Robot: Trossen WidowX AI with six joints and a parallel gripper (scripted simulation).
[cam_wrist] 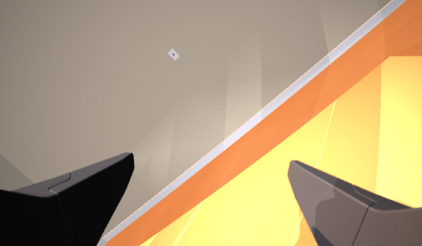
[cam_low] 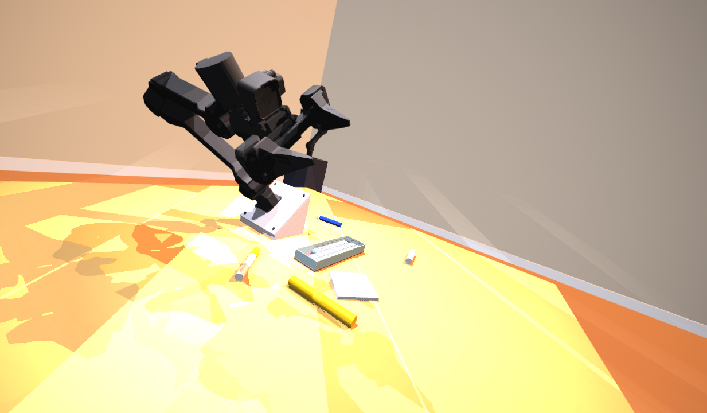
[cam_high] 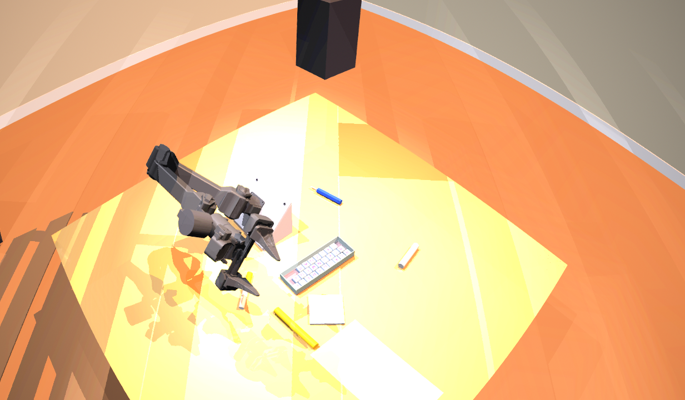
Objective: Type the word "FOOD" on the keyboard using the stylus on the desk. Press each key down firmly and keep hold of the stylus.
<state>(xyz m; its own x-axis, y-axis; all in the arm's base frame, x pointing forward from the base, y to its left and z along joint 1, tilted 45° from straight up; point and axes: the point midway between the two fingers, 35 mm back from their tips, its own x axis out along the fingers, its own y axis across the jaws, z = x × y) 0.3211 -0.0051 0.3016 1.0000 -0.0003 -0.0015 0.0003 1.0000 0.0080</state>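
Right now my gripper tip is 300 mm past the blue stylus, 460 mm to the right of it and 280 mm above it. Also, from my gripper tip: white pad 20 mm ahead, 160 mm to the left, 290 mm below; white-and-yellow marker 180 mm behind, 40 mm to the left, 280 mm below; yellow cylinder 10 mm ahead, 50 mm to the left, 280 mm below.
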